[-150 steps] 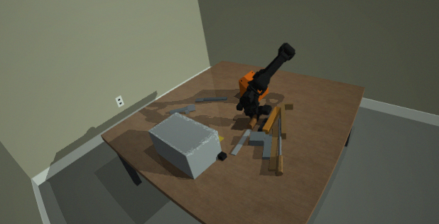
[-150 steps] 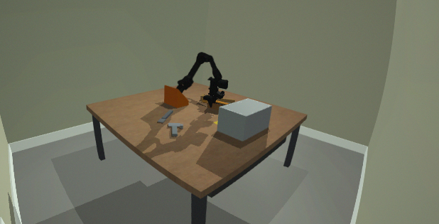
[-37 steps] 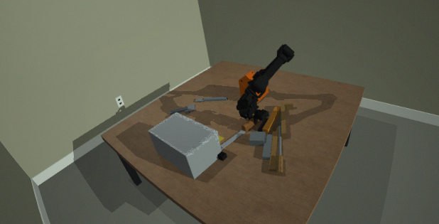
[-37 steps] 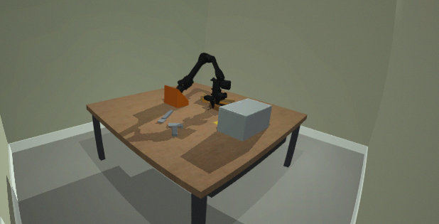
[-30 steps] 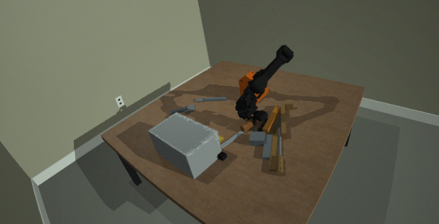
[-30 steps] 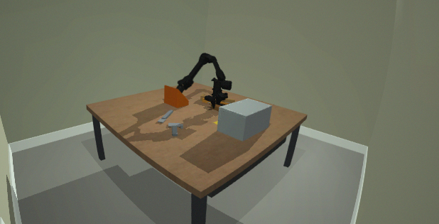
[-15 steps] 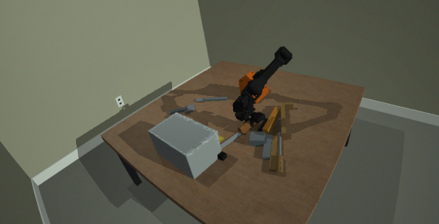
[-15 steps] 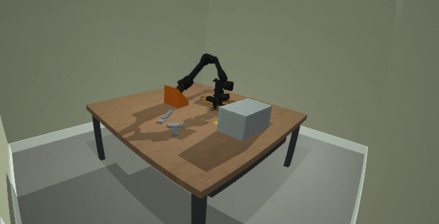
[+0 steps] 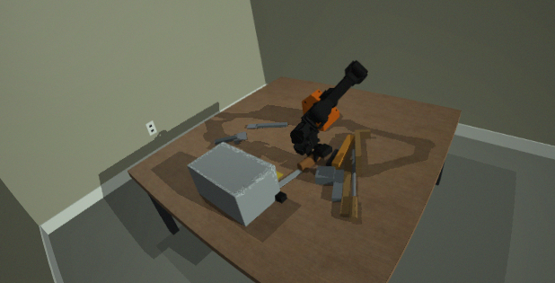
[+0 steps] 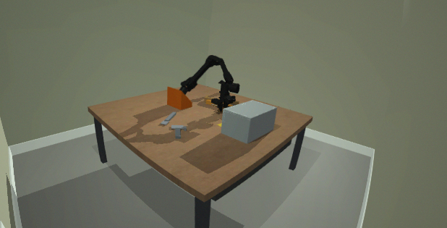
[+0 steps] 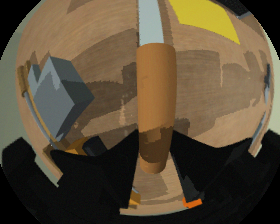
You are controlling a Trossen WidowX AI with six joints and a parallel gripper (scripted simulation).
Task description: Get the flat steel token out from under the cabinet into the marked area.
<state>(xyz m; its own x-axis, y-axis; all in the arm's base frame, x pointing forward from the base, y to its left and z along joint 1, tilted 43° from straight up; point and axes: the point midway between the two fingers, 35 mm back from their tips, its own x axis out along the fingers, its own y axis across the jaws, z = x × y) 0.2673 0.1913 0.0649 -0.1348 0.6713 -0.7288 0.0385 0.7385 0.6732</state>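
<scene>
The grey block is 11 cm to the left of my gripper tip, 5 cm ahead of it and 1 cm above it. From my gripper tip the other things lie so: wooden stick 21 cm to the left, 4 cm ahead; then orange bar 12 cm behind, 8 cm to the left, 1 cm above; then grey t-piece 46 cm to the right, 10 cm ahead.
</scene>
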